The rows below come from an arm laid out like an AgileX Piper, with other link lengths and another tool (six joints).
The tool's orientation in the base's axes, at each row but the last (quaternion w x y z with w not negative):
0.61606 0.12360 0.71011 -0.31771
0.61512 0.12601 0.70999 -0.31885
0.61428 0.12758 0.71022 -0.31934
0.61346 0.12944 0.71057 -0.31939
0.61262 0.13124 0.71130 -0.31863
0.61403 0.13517 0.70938 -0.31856
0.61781 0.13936 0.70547 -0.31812
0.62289 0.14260 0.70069 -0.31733
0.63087 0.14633 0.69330 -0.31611
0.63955 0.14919 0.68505 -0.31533
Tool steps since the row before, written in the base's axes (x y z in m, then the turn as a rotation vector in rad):
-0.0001 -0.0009 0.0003 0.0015 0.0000 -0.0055
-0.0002 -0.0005 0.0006 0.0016 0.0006 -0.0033
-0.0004 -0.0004 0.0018 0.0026 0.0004 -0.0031
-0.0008 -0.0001 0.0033 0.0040 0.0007 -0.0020
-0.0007 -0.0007 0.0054 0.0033 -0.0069 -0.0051
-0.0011 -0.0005 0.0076 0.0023 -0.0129 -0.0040
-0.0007 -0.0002 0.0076 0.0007 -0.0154 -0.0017
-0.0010 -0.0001 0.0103 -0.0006 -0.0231 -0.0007
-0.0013 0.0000 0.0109 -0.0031 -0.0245 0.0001
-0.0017 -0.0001 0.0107 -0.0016 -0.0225 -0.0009
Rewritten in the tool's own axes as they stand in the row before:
-0.0001 -0.0008 0.0005 0.0049 0.0025 0.0014
-0.0004 -0.0007 0.0001 0.0027 0.0024 0.0010
-0.0015 -0.0011 -0.0001 0.0023 0.0027 0.0019
-0.0030 -0.0015 -0.0007 0.0009 0.0034 0.0028
-0.0049 -0.0025 -0.0004 0.0056 -0.0019 0.0071
-0.0069 -0.0032 -0.0009 0.0059 -0.0073 0.0099
-0.0071 -0.0027 -0.0007 0.0045 -0.0108 0.0102
-0.0097 -0.0034 -0.0010 0.0053 -0.0177 0.0139
-0.0103 -0.0035 -0.0011 0.0052 -0.0204 0.0128
-0.0101 -0.0037 -0.0011 0.0056 -0.0178 0.0127

